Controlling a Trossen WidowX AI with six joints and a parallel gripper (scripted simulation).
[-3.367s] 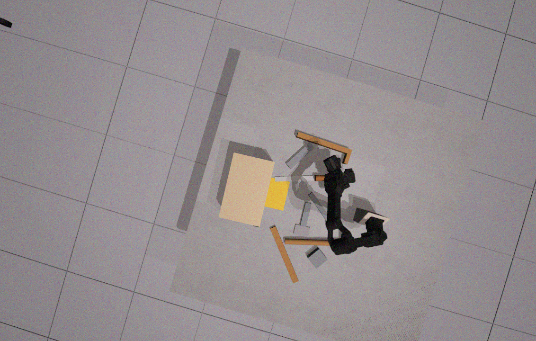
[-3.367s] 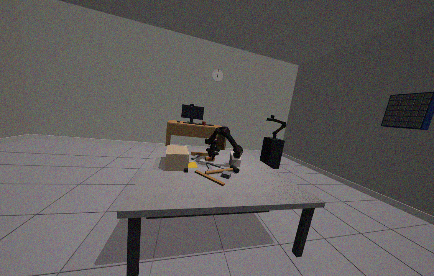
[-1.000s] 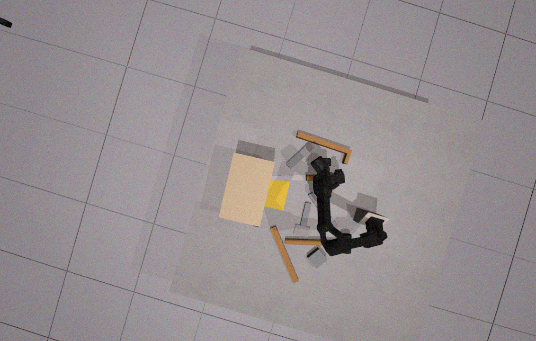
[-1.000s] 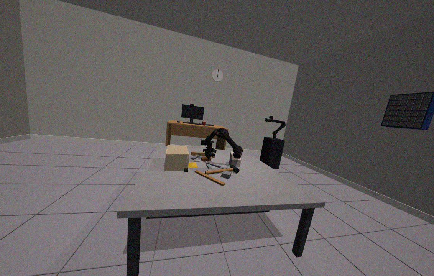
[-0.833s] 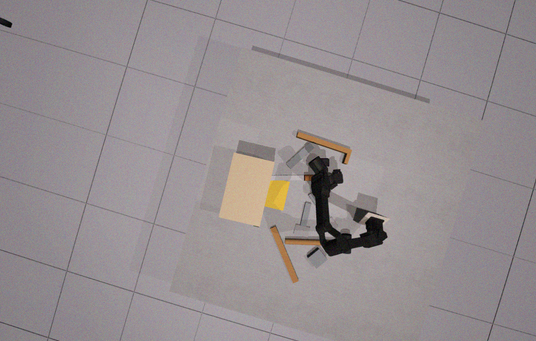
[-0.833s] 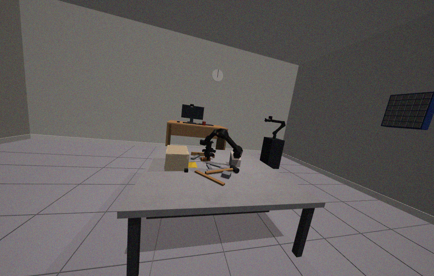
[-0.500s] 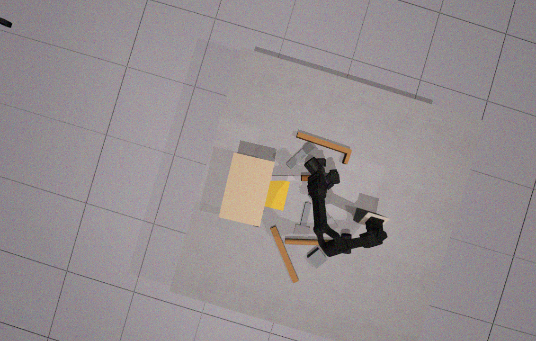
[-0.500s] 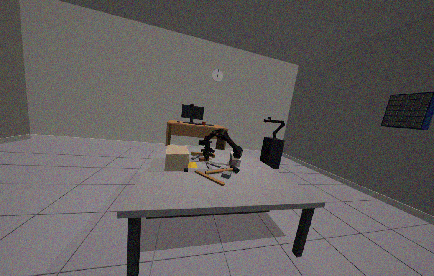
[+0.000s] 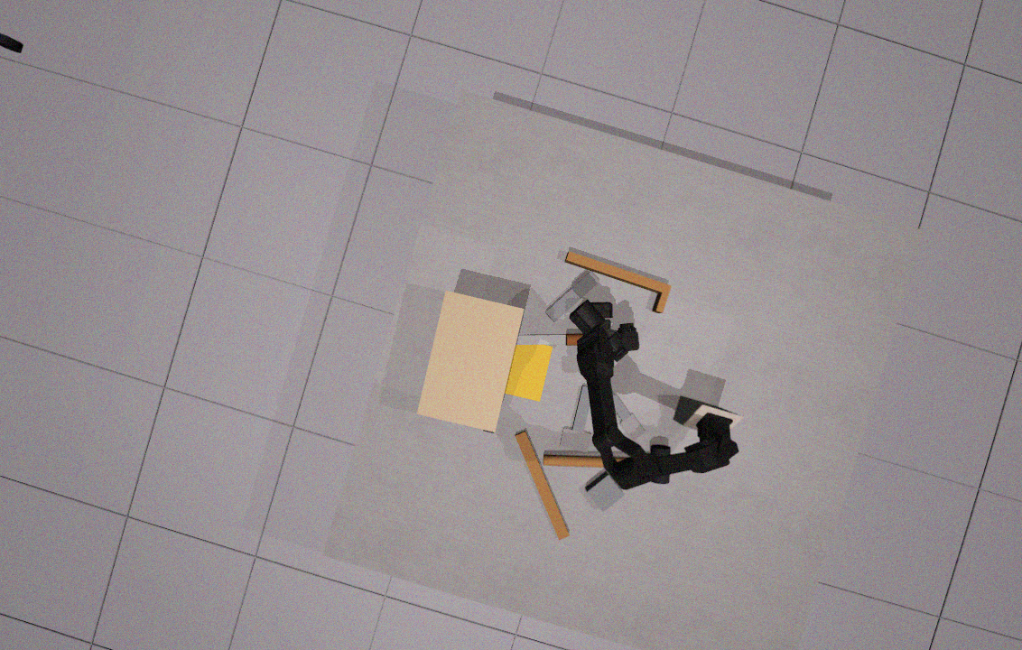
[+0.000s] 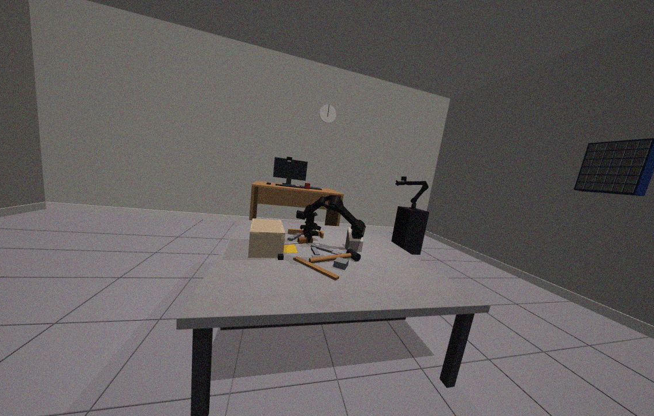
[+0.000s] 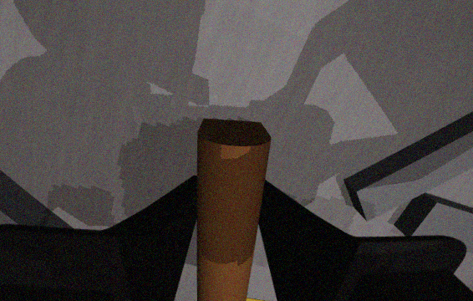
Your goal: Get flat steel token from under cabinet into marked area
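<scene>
Right now my gripper tip is 9 cm to the left of the grey bar and 9 cm short of it. The rest, counted from my gripper tip: grey l-shaped bracket 23 cm to the left, 2 cm behind; then grey block 38 cm to the left, 13 cm behind, 1 cm above; then grey steel token 33 cm ahead, 14 cm to the left.
</scene>
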